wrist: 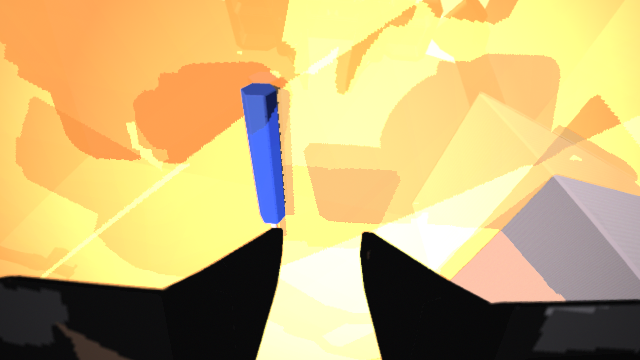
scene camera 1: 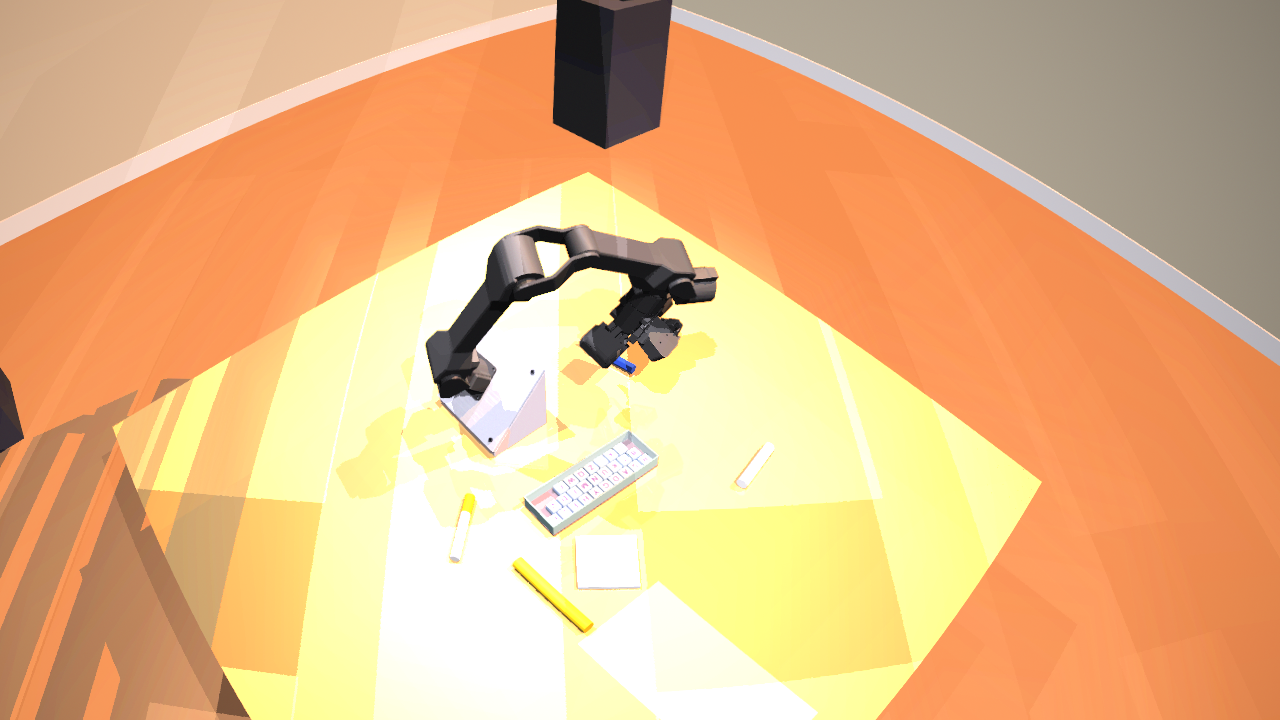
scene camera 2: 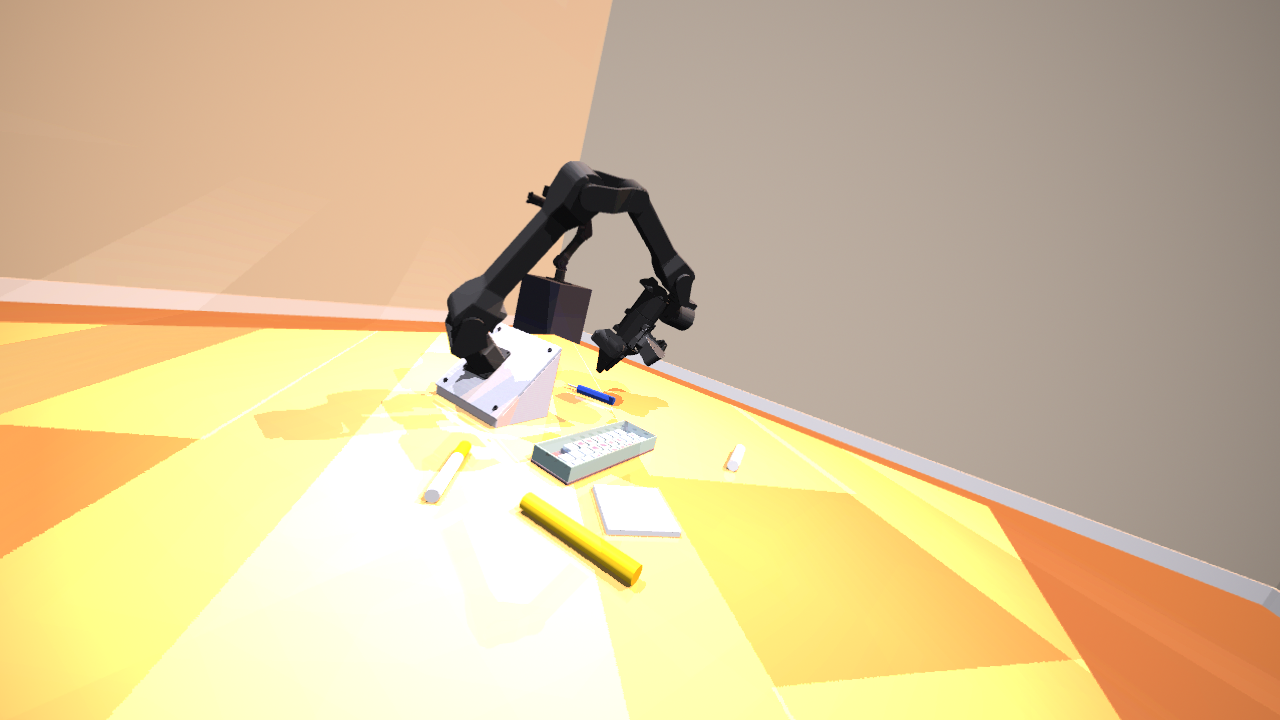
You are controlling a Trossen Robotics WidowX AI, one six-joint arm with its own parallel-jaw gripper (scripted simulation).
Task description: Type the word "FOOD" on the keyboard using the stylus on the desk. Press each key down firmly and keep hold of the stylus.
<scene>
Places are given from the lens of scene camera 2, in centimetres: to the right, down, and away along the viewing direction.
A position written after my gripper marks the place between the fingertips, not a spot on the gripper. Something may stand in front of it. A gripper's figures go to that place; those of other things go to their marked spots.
my gripper (scene camera 2: 601, 370): -8, 2, 86
yellow cylinder (scene camera 2: 629, 570): -1, 20, 38
</scene>
